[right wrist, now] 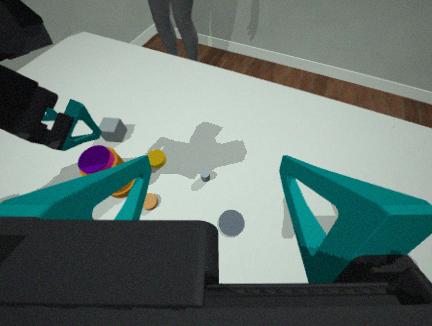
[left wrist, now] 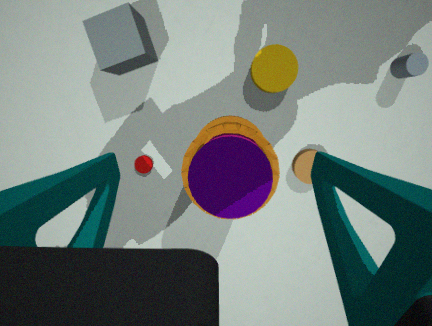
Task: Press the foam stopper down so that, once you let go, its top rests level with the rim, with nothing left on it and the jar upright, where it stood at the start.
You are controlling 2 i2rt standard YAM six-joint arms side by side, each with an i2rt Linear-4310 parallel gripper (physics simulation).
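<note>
The foam stopper is a purple disc with a magenta side. It sits in the mouth of the orange jar and stands out above the rim. The jar stands upright; in the right wrist view a finger covers part of it. My left gripper is open, its fingertips wide on either side of the stopper in its own view; in the right wrist view it is beside the jar, near the grey block. My right gripper is open and empty, away from the jar.
A grey block, a yellow disc, a small grey cylinder and a tan disc stand around the jar. A red piece lies left of it. A dark grey disc lies on the table.
</note>
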